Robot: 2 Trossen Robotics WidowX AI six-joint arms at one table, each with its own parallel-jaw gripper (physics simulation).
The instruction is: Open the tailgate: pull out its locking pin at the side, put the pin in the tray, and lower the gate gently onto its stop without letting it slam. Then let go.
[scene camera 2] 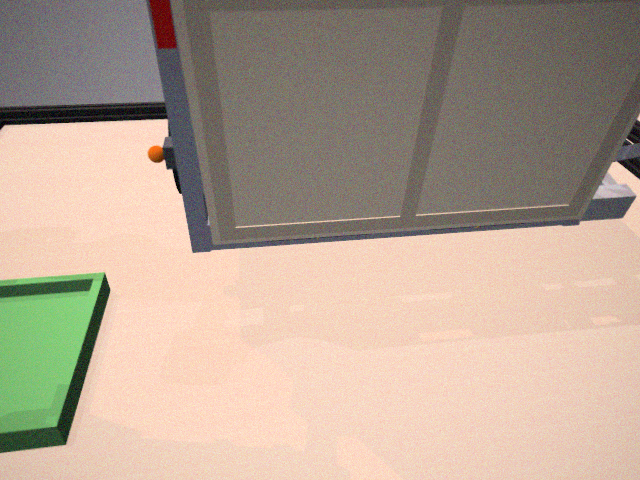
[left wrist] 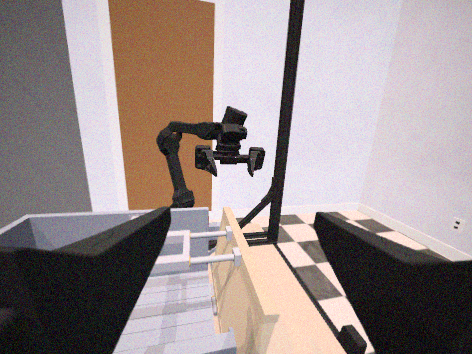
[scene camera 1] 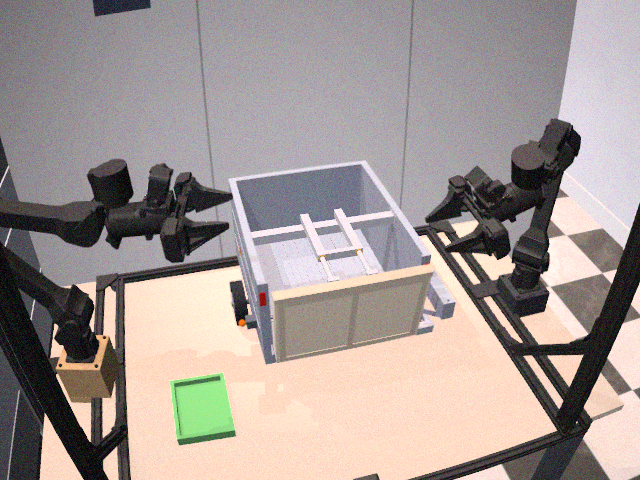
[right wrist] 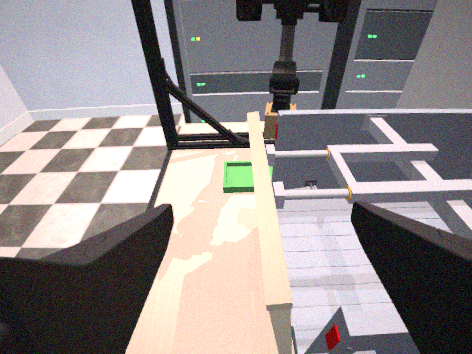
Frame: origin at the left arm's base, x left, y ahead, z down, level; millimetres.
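Where they show: left gripper, between the fingertips: (left wrist: 243,216) (scene camera 1: 230,210) (right wrist: 290,0); right gripper, between the fingertips: (left wrist: 234,175) (scene camera 1: 435,234) (right wrist: 261,211); left arm's base, origin of its link: (scene camera 1: 82,351) (right wrist: 280,109); right arm's base, origin of its link: (scene camera 1: 524,283).
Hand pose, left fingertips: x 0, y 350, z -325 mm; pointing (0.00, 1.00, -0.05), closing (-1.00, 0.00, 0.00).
Observation:
Things, the pixels of their top centre, and the offset from my left fingertips. "pt": a spot on its surface instead.
- green tray, centre of its top: (scene camera 2: 4,344) (scene camera 1: 200,404) (right wrist: 250,172) dx -67, dy -103, dz +412 mm
- black wheel, centre of its top: (scene camera 1: 237,285) dx +208, dy -31, dz +330 mm
- grey fender, a spot on its surface: (scene camera 1: 442,297) pt dx +1, dy +372, dz +210 mm
The tan tailgate (scene camera 1: 315,325) (scene camera 2: 325,118) (left wrist: 250,280) (right wrist: 267,225) stands upright, closing the near end of the grey trailer box. The locking pin's orange ball (scene camera 1: 241,322) (scene camera 2: 155,153) sticks out from a small block low on the box's left side in both scene views. The green tray (scene camera 1: 205,439) (scene camera 2: 88,351) (right wrist: 239,189) holds nothing. My left gripper (scene camera 1: 230,210) (left wrist: 243,216) is open and empty, high beside the box's left wall, above and behind the pin. My right gripper (scene camera 1: 437,235) (left wrist: 234,175) (right wrist: 261,211) is open and empty, above and right of the box.
Two pale rods (scene camera 1: 328,268) run from a frame inside the box towards the gate's inner side. A black wheel (scene camera 1: 238,302) is behind the pin. A grey fender (scene camera 1: 442,297) juts out at the box's right. Black frame rails (scene camera 1: 122,330) edge the table.

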